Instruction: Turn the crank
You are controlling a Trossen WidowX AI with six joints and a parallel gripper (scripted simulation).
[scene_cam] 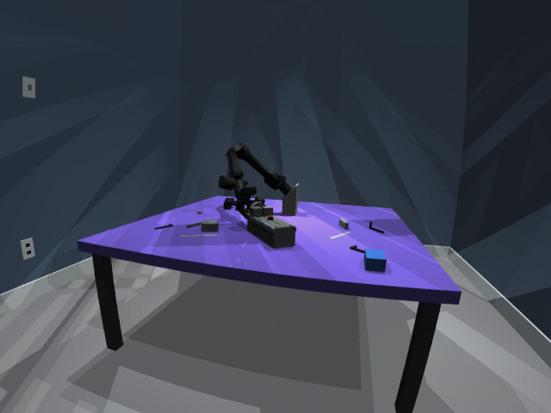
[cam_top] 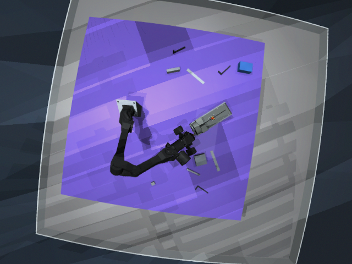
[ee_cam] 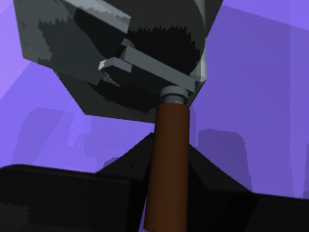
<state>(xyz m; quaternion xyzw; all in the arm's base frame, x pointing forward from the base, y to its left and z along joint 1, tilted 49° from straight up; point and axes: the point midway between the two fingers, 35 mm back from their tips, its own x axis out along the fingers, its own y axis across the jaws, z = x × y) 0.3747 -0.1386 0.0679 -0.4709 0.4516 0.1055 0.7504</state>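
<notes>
Now: the red pointer 110 mm ahead of my gripper tip, 120 mm to the left of it and 40 mm above it. From my gripper tip the other things lie so: dark L-shaped key (90 mm ahead, 360 mm to the right, 40 mm below); then brown crank handle (10 mm behind, 10 mm to the right, 30 mm above); then grey block (70 mm ahead, 160 mm to the right, 30 mm below).
</notes>
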